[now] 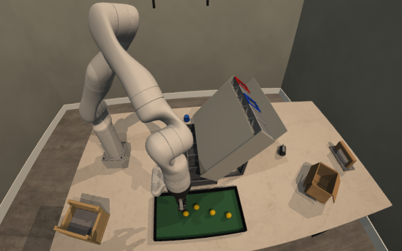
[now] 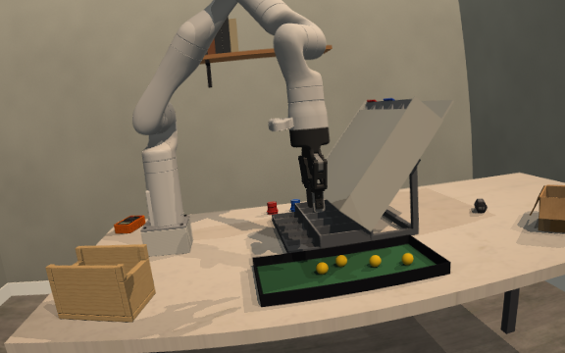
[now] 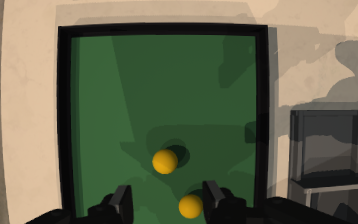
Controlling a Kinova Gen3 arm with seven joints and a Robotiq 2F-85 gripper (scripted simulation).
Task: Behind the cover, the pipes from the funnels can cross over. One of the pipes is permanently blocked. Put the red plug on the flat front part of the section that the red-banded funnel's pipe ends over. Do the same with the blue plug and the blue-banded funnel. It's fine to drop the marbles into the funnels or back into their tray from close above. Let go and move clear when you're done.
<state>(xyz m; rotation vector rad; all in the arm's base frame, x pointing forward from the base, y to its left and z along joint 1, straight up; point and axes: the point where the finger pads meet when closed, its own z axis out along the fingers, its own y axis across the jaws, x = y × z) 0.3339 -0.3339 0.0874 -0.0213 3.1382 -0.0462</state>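
Now: the green marble tray 5 cm ahead of my hand, 1 cm to the right of it and 15 cm below it. Also, from my hand: black object 57 cm ahead, 26 cm to the left, 14 cm below; then wooden crate 44 cm behind, 3 cm to the right, 11 cm below; then grey slanted cover 19 cm ahead, 32 cm to the left, 5 cm above.
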